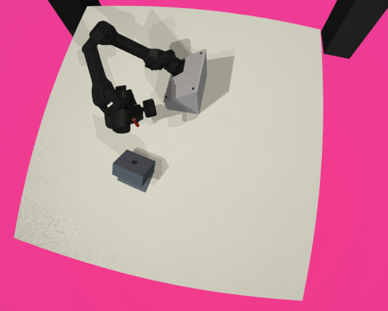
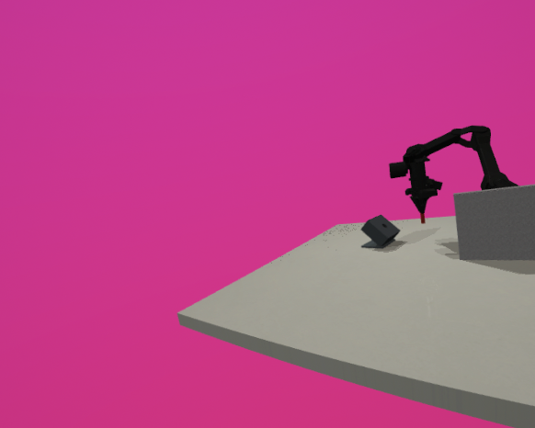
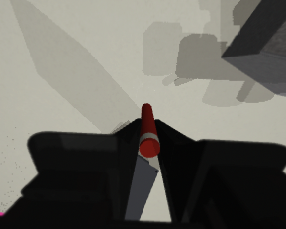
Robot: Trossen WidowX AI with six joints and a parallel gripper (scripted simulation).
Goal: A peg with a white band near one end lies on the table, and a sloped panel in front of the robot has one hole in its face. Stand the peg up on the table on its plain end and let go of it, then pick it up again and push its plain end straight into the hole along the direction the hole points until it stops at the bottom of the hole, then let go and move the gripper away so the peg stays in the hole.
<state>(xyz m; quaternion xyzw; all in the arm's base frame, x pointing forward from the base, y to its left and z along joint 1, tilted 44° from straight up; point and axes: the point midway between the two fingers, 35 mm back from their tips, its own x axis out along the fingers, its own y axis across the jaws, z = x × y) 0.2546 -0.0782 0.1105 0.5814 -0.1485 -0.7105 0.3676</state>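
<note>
My gripper tip is 170 mm short of the dark sloped panel, 10 mm to the right of it and 60 mm above it. The rest, counted from my gripper tip: red peg (20 mm above).
</note>
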